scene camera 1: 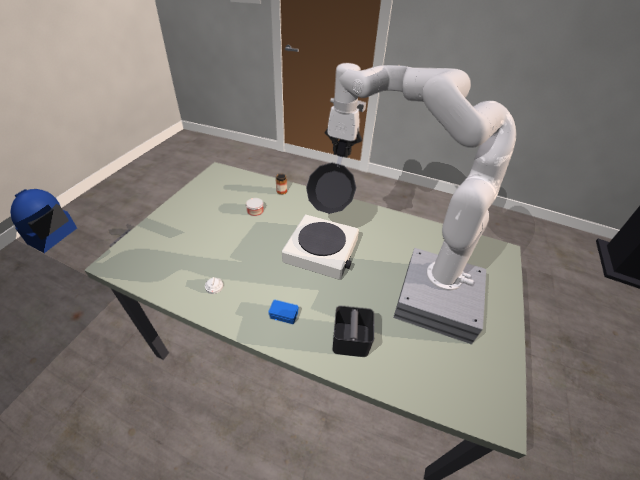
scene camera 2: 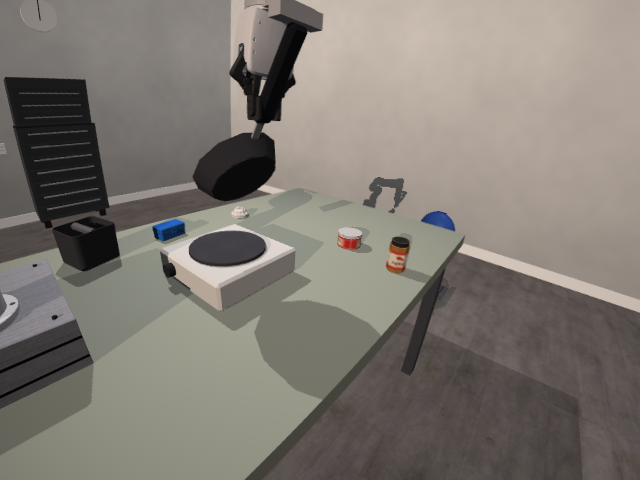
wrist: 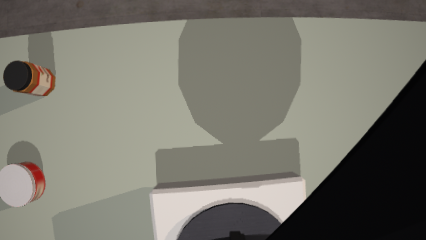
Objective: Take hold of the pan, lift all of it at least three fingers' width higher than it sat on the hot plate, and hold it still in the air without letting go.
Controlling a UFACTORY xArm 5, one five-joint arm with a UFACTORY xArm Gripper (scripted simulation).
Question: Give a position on a black bin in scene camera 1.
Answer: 349, 320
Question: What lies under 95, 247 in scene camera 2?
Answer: A black bin.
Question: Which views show the black pan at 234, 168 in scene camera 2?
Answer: Scene camera 1, scene camera 2 and the wrist view: all of them.
